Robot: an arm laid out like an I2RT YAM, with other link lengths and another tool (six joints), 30 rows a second.
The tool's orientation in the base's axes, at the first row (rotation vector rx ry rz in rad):
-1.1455, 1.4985, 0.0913
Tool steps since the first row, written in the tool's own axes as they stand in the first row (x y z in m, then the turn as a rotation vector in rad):
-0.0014, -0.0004, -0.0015, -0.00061, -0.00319, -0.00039
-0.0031, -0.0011, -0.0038, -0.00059, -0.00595, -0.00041
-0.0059, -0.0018, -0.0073, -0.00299, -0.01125, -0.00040
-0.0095, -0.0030, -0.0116, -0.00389, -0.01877, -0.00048
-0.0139, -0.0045, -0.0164, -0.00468, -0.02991, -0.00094
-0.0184, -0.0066, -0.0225, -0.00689, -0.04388, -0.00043
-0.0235, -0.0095, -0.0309, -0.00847, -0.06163, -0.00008
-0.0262, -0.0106, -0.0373, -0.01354, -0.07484, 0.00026
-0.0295, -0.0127, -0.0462, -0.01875, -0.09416, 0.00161
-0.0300, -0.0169, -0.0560, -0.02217, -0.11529, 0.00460
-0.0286, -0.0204, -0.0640, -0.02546, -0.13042, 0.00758
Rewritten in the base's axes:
-0.0010, -0.0003, 0.0018, 0.00178, -0.00153, 0.00228
-0.0025, -0.0011, 0.0042, 0.00364, -0.00297, 0.00372
-0.0050, -0.0020, 0.0079, 0.00683, -0.00428, 0.00841
-0.0079, -0.0032, 0.0127, 0.01171, -0.00767, 0.01310
-0.0111, -0.0044, 0.0185, 0.01880, -0.01322, 0.01973
-0.0148, -0.0067, 0.0250, 0.02825, -0.01879, 0.02867
-0.0197, -0.0105, 0.0332, 0.04026, -0.02677, 0.03915
-0.0240, -0.0135, 0.0379, 0.04859, -0.03038, 0.05001
-0.0295, -0.0182, 0.0443, 0.06176, -0.03641, 0.06388
-0.0337, -0.0262, 0.0500, 0.07763, -0.04340, 0.07678
-0.0368, -0.0338, 0.0532, 0.08945, -0.04738, 0.08642

